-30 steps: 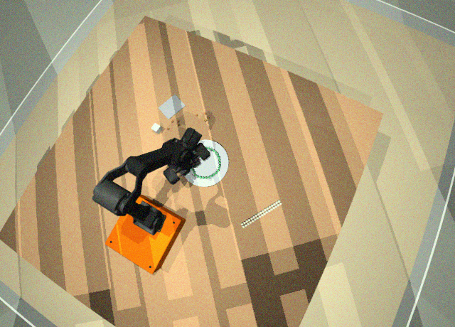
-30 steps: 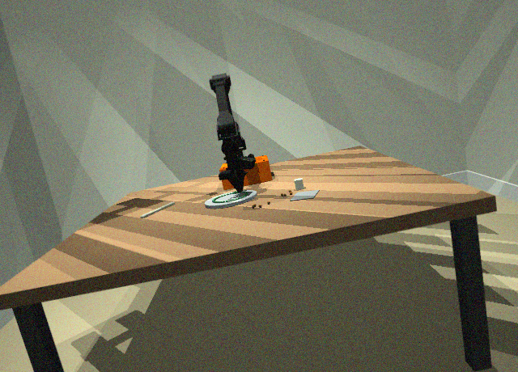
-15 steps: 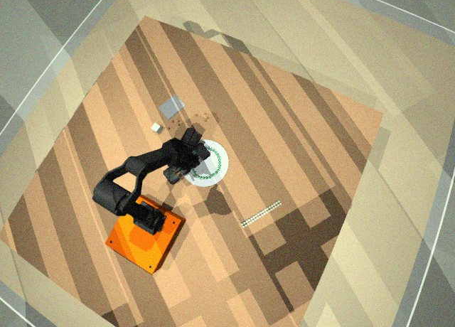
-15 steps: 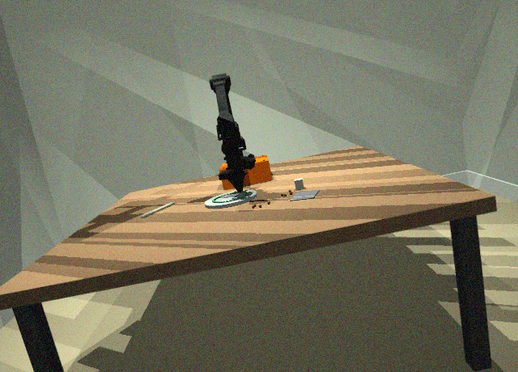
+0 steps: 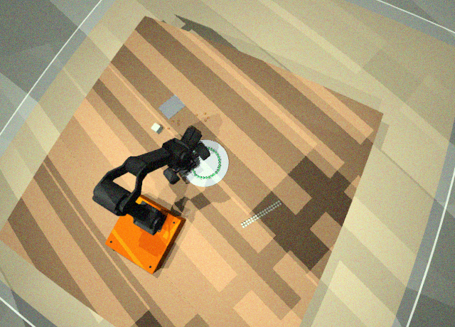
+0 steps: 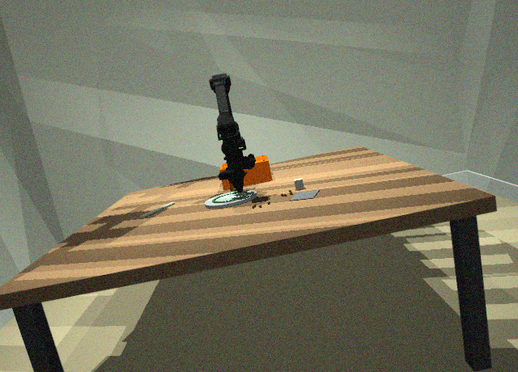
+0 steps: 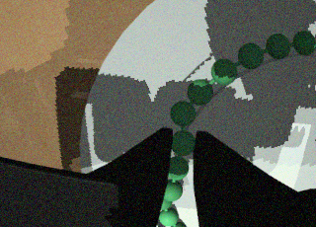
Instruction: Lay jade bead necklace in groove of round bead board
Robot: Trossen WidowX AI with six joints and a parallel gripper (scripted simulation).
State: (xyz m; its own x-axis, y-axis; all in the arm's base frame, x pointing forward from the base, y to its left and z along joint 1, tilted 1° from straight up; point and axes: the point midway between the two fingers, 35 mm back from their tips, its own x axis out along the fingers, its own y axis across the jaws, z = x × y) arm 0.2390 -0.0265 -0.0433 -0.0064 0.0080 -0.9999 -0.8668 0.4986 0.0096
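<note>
Right now my gripper tip is 40 mm short of the round bead board, 40 mm to the left of it and 10 mm above it. Also, from my gripper tip: grey flat plate 230 mm ahead, 200 mm to the left, 10 mm below; then small white cube 110 mm ahead, 210 mm to the left.
</note>
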